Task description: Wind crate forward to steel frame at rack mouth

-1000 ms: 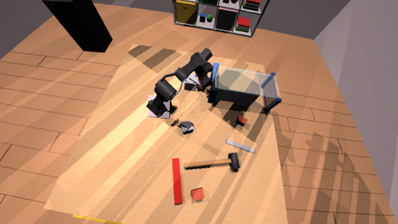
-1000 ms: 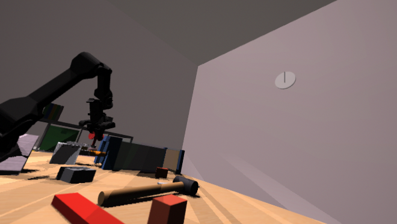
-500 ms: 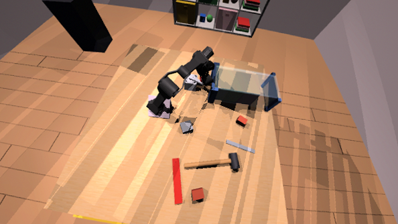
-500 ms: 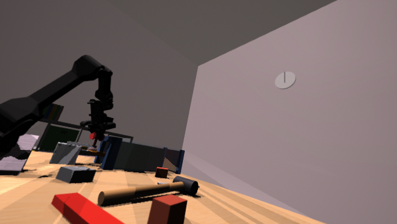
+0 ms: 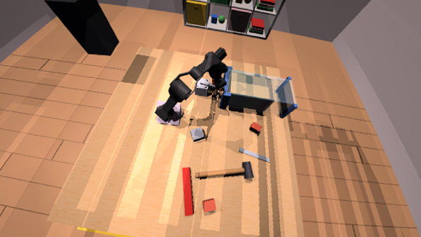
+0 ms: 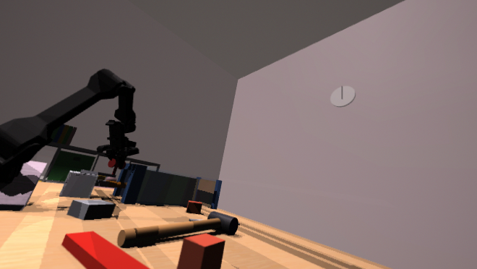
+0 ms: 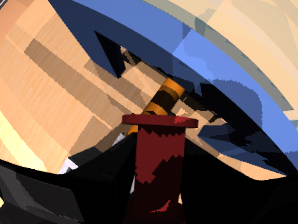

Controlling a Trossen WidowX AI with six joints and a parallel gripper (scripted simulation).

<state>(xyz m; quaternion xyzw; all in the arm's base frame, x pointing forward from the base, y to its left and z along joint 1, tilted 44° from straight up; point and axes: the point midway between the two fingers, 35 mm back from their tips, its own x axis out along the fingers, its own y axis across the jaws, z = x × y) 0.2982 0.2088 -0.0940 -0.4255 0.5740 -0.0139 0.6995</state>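
Now: gripper tip 50 mm past the winch handle and 30 mm above it. Also, from my gripper tip: red grip: 10 mm behind, 10 mm to the right; blue steel frame: 50 mm ahead, 10 mm to the left, 30 mm below; winch: 130 mm behind, 10 mm to the left, 100 mm below.
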